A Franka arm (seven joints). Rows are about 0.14 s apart.
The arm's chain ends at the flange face. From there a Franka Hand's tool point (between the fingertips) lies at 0.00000 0.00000 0.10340 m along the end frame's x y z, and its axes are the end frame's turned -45 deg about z.
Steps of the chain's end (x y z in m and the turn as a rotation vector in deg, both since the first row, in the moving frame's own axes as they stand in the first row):
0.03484 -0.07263 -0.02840 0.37 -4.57 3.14
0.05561 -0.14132 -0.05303 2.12 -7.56 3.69
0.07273 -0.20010 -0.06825 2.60 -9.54 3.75
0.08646 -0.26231 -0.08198 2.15 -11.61 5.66
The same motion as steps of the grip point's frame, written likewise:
0.07081 -0.03316 -0.02873 3.49 -2.97 3.14
0.13273 -0.07313 -0.05400 6.84 -3.85 3.69
0.18462 -0.10576 -0.06979 8.58 -4.91 3.75
0.23551 -0.14235 -0.08417 9.73 -6.69 5.66

